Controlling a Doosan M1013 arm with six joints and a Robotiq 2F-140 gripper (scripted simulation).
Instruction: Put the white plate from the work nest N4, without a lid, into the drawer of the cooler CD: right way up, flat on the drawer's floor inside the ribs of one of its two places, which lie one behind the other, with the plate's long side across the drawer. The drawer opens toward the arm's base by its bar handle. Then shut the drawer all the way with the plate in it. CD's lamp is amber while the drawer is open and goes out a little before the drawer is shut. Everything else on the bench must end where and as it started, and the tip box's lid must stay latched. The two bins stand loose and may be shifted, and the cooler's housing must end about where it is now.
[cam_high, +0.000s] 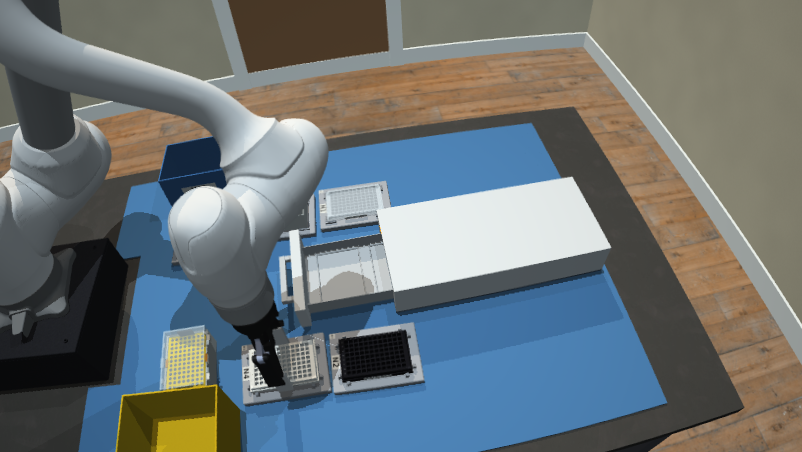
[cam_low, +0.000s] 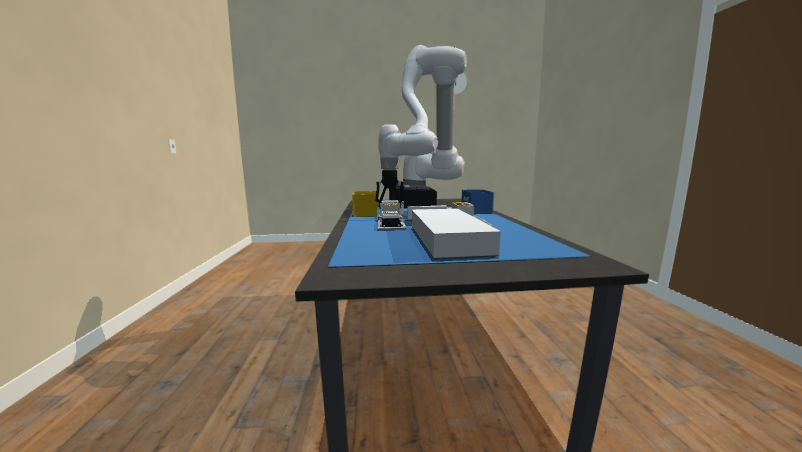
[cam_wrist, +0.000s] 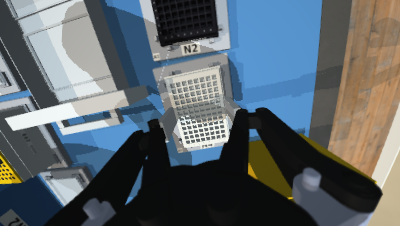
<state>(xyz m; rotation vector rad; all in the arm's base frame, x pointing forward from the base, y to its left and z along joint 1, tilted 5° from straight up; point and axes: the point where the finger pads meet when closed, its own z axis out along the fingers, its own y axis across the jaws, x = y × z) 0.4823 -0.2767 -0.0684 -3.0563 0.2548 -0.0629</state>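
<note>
Right now the white plate is 2 cm below my hand. From my hand the other things lie so: yellow bin (20 cm behind, 10 cm to the right, 1 cm below); tip box (18 cm behind, 6 cm to the left); black plate (16 cm ahead, 4 cm to the right, 3 cm below).
</note>
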